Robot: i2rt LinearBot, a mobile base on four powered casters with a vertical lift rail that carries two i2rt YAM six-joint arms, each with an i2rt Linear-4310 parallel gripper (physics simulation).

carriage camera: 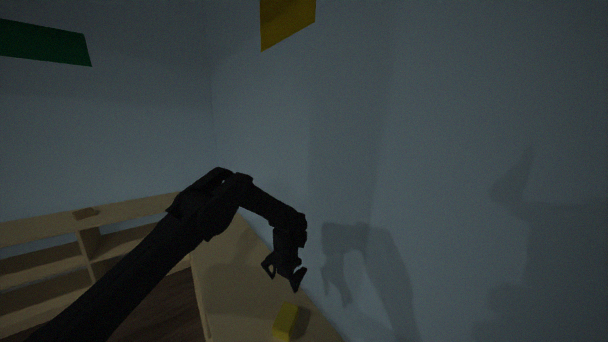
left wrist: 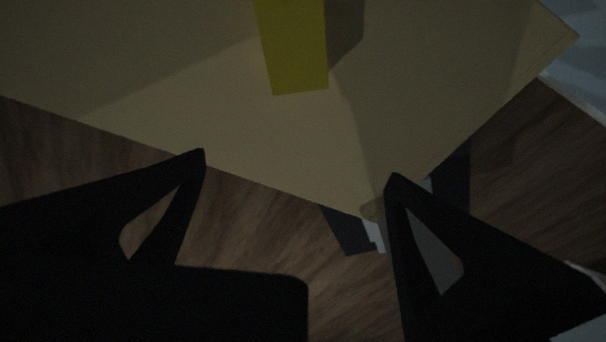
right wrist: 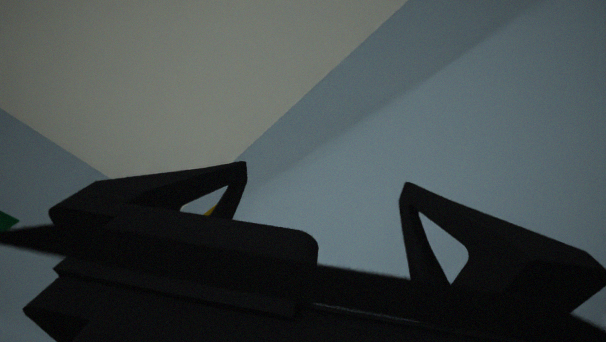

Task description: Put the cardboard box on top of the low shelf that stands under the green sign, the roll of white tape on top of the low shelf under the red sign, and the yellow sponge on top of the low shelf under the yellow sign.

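Places are measured from the left arm's base along level axes (x up, y ahead, z left), in centimetres.
Pixels of known places: left gripper, fingertip midpoint: (carriage camera: 284, 284) (left wrist: 298, 170); right gripper, fingertip midpoint: (right wrist: 322, 180).
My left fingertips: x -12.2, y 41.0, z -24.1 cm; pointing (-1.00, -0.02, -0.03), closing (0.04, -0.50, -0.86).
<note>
Ahead of a thing's pixels: the offset from my left fingertips to its top centre. "spot": to the spot under its first point. Level surfaces: height alone.
The yellow sponge @(dx -16.7, dy +2.2, dz -0.5 cm) (carriage camera: 285, 321) (left wrist: 296, 47) rests on top of the low shelf @(dx -21.2 cm) (carriage camera: 235, 300) (left wrist: 280, 145) under the yellow sign @(spot: dx +87.6, dy +35.1, dz +5.2 cm) (carriage camera: 286, 22). My left gripper (carriage camera: 284, 280) (left wrist: 298, 170) is open and empty, above the shelf top and apart from the sponge. The cardboard box @(dx -16.2, dy +62.2, dz +155.1 cm) (carriage camera: 85, 213) lies on top of the low shelf (carriage camera: 135, 205) at the left, under the green sign (carriage camera: 42, 44) (right wrist: 7, 221). My right gripper (right wrist: 322, 180) is open and empty, with wall and ceiling behind it. The white tape and the red sign do not show in these views.
A pale blue wall (carriage camera: 450, 125) rises close along the right side of the shelf with the sponge. Dark wood floor @(dx -82.2 cm) (carriage camera: 165, 310) (left wrist: 260, 240) shows beside that shelf. The two shelves stand near each other at the room corner, where the left arm hides part of them.
</note>
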